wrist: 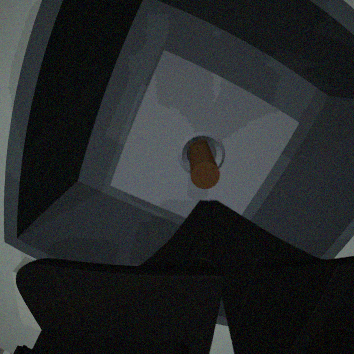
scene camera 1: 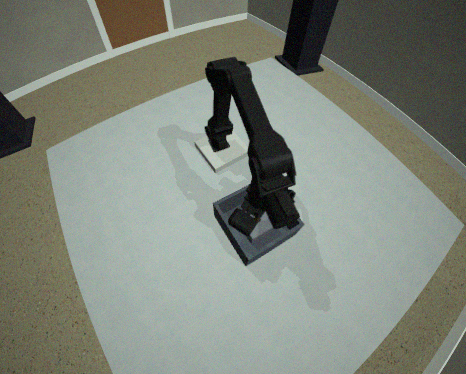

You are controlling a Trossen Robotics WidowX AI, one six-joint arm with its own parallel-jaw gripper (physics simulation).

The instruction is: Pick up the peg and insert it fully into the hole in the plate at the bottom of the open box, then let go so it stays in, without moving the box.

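Places are measured from the arm's base along level axes (x back, y right, z up), in metres.
Pixels of known places: gripper, fingertip midpoint: (wrist: 206, 209) (scene camera 1: 254, 211); arm's base, origin of the base link: (scene camera 1: 219, 143).
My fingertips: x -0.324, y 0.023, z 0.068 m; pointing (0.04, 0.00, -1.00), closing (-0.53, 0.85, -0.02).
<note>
Ahead of a thing's pixels: the offset from my fingertips to its middle. Level surfaces: height alone.
The open dark blue-grey box (scene camera 1: 272, 246) (wrist: 305, 170) stands on the light mat under the arm. The paler plate @(dx -0.013, dy -0.009, dz -0.062 m) (wrist: 145, 130) lies at its bottom, with a round hole near the plate's middle. The orange-brown peg @(dx -0.011, dy -0.008, dz -0.049 m) (wrist: 205, 174) stands in the hole, its round top end and a short length of its side showing above the plate. How deep it sits cannot be told. In the scene view the peg is hidden by the gripper. My black gripper (wrist: 206, 209) is shut with nothing between its fingers. Its tips are above the box bottom, close beside the peg top in the wrist view.
The arm's base stands on a cream slab (scene camera 1: 232, 161) behind the box. The box walls (wrist: 55, 220) surround the gripper's working space. The light mat @(dz -0.097 m) (scene camera 1: 150, 280) extends around the box, and dark pillars (scene camera 1: 307, 35) stand at the mat's far edges.
</note>
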